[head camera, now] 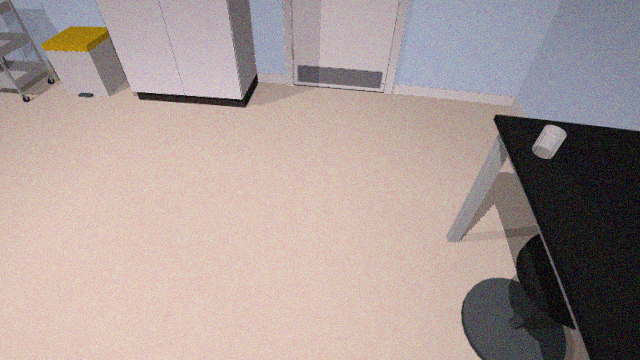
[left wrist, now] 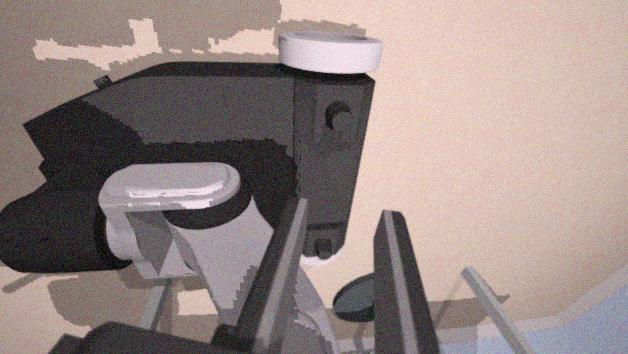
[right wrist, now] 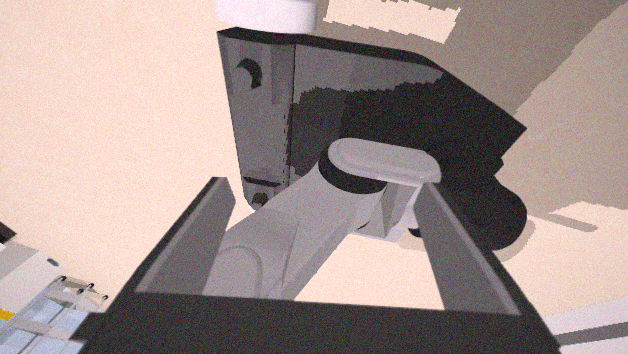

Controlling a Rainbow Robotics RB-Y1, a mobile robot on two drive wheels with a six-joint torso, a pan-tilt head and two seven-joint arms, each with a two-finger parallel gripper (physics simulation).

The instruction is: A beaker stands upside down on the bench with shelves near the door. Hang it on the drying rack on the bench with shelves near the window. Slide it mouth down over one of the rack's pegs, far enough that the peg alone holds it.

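Frame: origin at the robot's base, x ahead, y right, z down, level; centimetres.
Seen in the pictures: left gripper, fingertip midpoint: (left wrist: 342,219); right gripper, fingertip midpoint: (right wrist: 322,191).
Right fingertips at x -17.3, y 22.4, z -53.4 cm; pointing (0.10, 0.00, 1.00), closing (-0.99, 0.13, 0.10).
Observation:
Offsets run from my right fingertips to a thing's top centre. "spot": to the spot under its first point. Level surfaces: height alone.
A clear, pale beaker @[dx +86.0, dy +54.7, dz -31.9 cm] (head camera: 549,142) stands on the black bench top @[dz -22.8 cm] (head camera: 590,200) at the right of the head view, near the bench's far left corner. My left gripper (left wrist: 342,219) is partly open, with a narrow gap and nothing between its fingers. It hangs beside my own base, away from the beaker. My right gripper (right wrist: 322,191) is wide open and empty, also beside my base. Neither gripper shows in the head view. The drying rack does not show in these views.
A stool with a round dark base (head camera: 492,315) (left wrist: 354,300) stands partly under the bench, beyond a grey bench leg @[spot: dx +100.4, dy +49.9, dz +15.8 cm] (head camera: 475,195). A door (head camera: 345,35), a white cabinet (head camera: 200,50), a yellow-lidded bin (head camera: 75,70) and a metal cart (head camera: 10,42) stand along the far side.

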